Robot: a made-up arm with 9 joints. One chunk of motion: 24 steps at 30 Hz.
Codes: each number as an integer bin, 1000 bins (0 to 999) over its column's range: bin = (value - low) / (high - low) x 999, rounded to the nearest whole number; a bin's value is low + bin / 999 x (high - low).
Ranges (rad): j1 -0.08..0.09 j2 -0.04..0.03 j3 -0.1..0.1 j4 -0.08..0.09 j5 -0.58..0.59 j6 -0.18..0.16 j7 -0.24..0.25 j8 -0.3..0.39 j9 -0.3..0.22
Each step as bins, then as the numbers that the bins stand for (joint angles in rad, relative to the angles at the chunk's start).
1 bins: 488 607 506 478 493 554 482 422 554
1 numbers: 0.0030 0.0025 0.0013 0.0013 -0.0026 0.0085 -0.0036 -0.0085 -0.0116
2 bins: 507 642 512 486 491 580 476 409 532
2 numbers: 0.0063 0.0050 0.0025 0.0027 -0.0050 0.0174 -0.0065 -0.0175 -0.0231
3 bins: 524 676 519 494 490 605 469 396 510
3 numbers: 0.0092 0.0074 0.0039 0.0041 -0.0061 0.0259 -0.0100 -0.0265 -0.0345
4 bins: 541 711 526 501 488 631 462 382 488
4 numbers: 0.0121 0.0098 0.0053 0.0053 -0.0085 0.0348 -0.0134 -0.0362 -0.0460
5 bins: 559 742 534 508 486 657 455 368 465
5 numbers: 0.0151 0.0120 0.0069 0.0064 -0.0108 0.0436 -0.0168 -0.0458 -0.0580
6 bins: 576 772 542 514 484 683 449 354 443
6 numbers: 0.0180 0.0141 0.0085 0.0075 -0.0132 0.0525 -0.0198 -0.0555 -0.0694
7 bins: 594 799 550 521 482 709 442 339 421
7 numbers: 0.0211 0.0160 0.0101 0.0087 -0.0155 0.0613 -0.0232 -0.0659 -0.0809
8 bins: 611 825 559 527 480 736 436 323 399
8 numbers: 0.0240 0.0178 0.0119 0.0097 -0.0178 0.0705 -0.0261 -0.0769 -0.0923
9 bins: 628 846 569 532 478 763 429 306 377
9 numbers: 0.0269 0.0193 0.0139 0.0105 -0.0202 0.0797 -0.0296 -0.0886 -0.1038
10 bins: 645 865 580 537 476 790 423 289 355
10 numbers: 0.0298 0.0206 0.0161 0.0114 -0.0225 0.0889 -0.0325 -0.1004 -0.1152
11 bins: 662 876 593 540 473 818 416 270 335
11 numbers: 0.0327 0.0214 0.0187 0.0119 -0.0260 0.0984 -0.0360 -0.1135 -0.1256
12 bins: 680 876 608 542 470 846 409 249 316
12 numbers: 0.0357 0.0214 0.0217 0.0122 -0.0295 0.1079 -0.0394 -0.1280 -0.1355
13 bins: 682 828 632 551 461 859 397 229 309
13 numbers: 0.0361 0.0180 0.0265 0.0138 -0.0401 0.1124 -0.0453 -0.1418 -0.1392
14 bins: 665 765 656 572 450 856 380 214 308
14 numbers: 0.0332 0.0136 0.0313 0.0173 -0.0530 0.1113 -0.0536 -0.1522 -0.1397
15 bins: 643 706 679 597 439 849 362 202 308
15 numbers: 0.0294 0.0095 0.0359 0.0216 -0.0659 0.1089 -0.0624 -0.1605 -0.1397
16 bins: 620 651 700 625 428 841 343 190 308
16 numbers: 0.0255 0.0056 0.0401 0.0264 -0.0787 0.1062 -0.0718 -0.1688 -0.1397
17 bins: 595 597 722 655 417 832 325 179 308
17 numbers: 0.0213 0.0018 0.0445 0.0315 -0.0916 0.1032 -0.0806 -0.1764 -0.1397
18 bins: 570 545 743 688 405 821 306 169 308
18 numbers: 0.0170 -0.0018 0.0487 0.0371 -0.1057 0.0994 -0.0899 -0.1833 -0.1397
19 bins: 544 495 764 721 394 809 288 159 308
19 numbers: 0.0126 -0.0053 0.0530 0.0427 -0.1186 0.0953 -0.0987 -0.1902 -0.1397
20 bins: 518 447 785 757 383 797 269 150 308
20 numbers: 0.0081 -0.0087 0.0572 0.0488 -0.1314 0.0913 -0.1081 -0.1964 -0.1397
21 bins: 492 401 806 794 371 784 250 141 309
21 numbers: 0.0037 -0.0119 0.0614 0.0551 -0.1455 0.0868 -0.1174 -0.2026 -0.1392
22 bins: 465 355 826 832 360 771 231 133 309
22 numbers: -0.0009 -0.0151 0.0654 0.0616 -0.1584 0.0824 -0.1267 -0.2081 -0.1392
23 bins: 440 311 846 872 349 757 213 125 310
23 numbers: -0.0051 -0.0182 0.0694 0.0684 -0.1713 0.0776 -0.1355 -0.2137 -0.1386
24 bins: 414 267 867 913 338 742 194 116 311
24 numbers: -0.0095 -0.0213 0.0736 0.0754 -0.1841 0.0725 -0.1448 -0.2199 -0.1381
